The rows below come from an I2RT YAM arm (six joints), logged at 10 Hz.
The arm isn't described. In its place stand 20 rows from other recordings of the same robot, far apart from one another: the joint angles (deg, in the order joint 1, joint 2, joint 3, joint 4, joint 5, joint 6), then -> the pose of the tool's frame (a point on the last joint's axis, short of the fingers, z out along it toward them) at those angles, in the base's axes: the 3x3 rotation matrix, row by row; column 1 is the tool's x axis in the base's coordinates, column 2 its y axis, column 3 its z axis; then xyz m.
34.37 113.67 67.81 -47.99 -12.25 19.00 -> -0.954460 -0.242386 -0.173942; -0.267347 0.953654 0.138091; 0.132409 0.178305 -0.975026; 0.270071 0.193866 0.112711
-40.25 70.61 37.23 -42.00 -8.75 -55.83 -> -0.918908 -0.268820 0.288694; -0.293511 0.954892 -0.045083; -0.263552 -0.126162 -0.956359; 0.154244 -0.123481 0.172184
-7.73 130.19 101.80 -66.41 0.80 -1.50 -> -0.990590 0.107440 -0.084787; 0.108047 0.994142 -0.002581; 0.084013 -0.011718 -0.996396; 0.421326 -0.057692 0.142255
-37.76 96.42 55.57 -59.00 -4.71 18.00 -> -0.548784 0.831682 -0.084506; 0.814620 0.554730 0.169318; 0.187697 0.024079 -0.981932; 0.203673 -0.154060 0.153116
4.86 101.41 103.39 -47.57 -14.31 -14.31 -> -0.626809 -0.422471 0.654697; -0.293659 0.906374 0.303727; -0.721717 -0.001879 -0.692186; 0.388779 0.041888 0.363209
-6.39 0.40 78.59 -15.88 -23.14 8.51 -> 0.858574 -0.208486 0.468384; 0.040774 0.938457 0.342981; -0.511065 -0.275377 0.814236; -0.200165 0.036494 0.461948
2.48 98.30 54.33 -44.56 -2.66 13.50 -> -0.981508 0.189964 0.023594; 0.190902 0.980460 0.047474; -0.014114 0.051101 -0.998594; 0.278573 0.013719 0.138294
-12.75 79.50 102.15 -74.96 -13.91 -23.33 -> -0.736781 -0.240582 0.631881; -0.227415 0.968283 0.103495; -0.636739 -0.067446 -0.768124; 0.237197 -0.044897 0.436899
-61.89 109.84 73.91 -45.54 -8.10 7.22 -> -0.353748 0.915113 0.193471; 0.926313 0.371426 -0.063138; -0.129639 0.156879 -0.979072; 0.173760 -0.314641 0.158614
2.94 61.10 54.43 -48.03 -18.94 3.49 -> -0.827908 -0.185772 0.529205; 0.015135 0.935808 0.352184; -0.560660 0.299586 -0.771951; 0.204080 0.022052 0.287886
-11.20 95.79 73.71 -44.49 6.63 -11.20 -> -0.929152 0.058613 0.365021; -0.012704 0.981707 -0.189975; -0.369479 -0.181153 -0.911410; 0.332436 -0.070014 0.239314
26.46 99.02 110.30 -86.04 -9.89 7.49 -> -0.918880 -0.362686 0.155299; -0.313894 0.910511 0.269149; -0.239018 0.198568 -0.950495; 0.282493 0.147430 0.375765
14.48 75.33 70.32 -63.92 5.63 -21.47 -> -0.762228 -0.530484 0.370939; -0.573040 0.819509 -0.005529; -0.301055 -0.216778 -0.928641; 0.234978 0.057075 0.305158
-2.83 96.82 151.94 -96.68 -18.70 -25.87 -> -0.512050 -0.462628 0.723726; -0.388489 0.876197 0.285229; -0.766081 -0.135109 -0.628383; 0.223129 0.000398 0.539468
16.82 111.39 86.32 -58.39 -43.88 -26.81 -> -0.720607 -0.682528 -0.121990; -0.557470 0.465738 0.687252; -0.412253 0.563245 -0.716103; 0.351795 0.132127 0.210840
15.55 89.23 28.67 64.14 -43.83 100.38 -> -0.856039 0.095646 0.507986; 0.498346 -0.108302 0.860187; 0.137289 0.989506 0.045046; 0.271438 0.101122 0.199830
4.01 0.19 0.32 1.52 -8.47 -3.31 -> 0.041149 -0.214019 0.975962; -0.054364 0.974863 0.216070; -0.997673 -0.061948 0.028480; 0.109393 0.012925 0.178077
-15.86 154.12 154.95 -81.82 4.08 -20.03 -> -0.989635 -0.059231 0.130819; -0.074006 0.991046 -0.111131; -0.123065 -0.119661 -0.985158; 0.498337 -0.144212 0.184118
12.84 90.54 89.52 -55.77 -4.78 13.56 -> -0.855365 -0.067279 0.513638; 0.044678 0.978254 0.202540; -0.516095 0.196194 -0.833759; 0.319605 0.075890 0.341524
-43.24 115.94 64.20 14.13 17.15 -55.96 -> -0.932307 0.093276 0.349433; -0.210188 0.646518 -0.733373; -0.294321 -0.757175 -0.583148; 0.298683 -0.295285 0.129761
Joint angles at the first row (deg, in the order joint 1, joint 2, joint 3, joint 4, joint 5, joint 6):
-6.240, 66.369, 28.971, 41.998, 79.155, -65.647
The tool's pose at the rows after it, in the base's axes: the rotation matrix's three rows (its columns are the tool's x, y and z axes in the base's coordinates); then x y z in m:
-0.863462 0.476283 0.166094; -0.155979 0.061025 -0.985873; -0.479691 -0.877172 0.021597; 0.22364 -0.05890 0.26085
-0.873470 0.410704 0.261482; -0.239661 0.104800 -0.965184; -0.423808 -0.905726 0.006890; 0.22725 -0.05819 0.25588
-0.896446 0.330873 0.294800; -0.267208 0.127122 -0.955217; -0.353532 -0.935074 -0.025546; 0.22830 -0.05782 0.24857
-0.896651 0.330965 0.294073; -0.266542 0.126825 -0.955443; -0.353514 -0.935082 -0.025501; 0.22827 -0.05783 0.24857
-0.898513 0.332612 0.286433; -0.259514 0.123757 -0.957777; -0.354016 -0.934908 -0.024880; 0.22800 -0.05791 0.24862
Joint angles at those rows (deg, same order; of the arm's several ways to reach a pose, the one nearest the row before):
-6.239, 66.370, 28.971, 41.934, 74.151, -65.691
-6.240, 66.368, 28.972, 38.478, 68.598, -65.931
-6.240, 66.370, 28.972, 33.715, 66.566, -65.910
-6.241, 66.369, 28.971, 33.715, 66.609, -65.910
-6.240, 66.369, 28.971, 33.736, 67.069, -65.888

